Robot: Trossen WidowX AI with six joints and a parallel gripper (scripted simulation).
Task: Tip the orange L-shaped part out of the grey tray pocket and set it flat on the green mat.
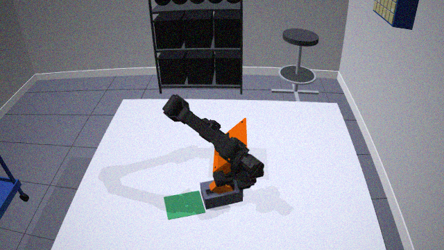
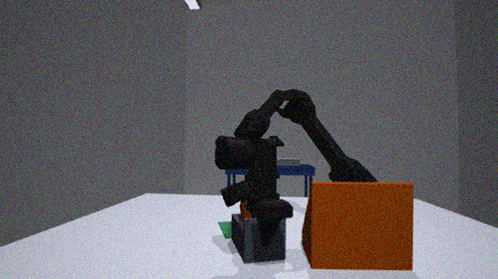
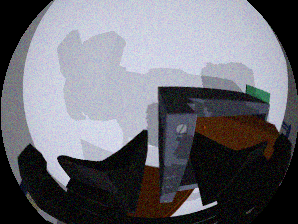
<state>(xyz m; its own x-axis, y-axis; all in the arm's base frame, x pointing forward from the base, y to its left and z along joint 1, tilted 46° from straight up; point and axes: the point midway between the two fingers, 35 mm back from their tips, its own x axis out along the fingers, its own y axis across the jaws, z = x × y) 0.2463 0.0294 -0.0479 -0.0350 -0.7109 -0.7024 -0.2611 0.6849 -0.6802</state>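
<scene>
The orange L-shaped part lies 50 mm to the right of my gripper tip, 10 mm ahead of it and 10 mm above it. From my gripper tip the other things lie so: green mat: 220 mm to the right, 50 mm below, 50 mm ahead.
</scene>
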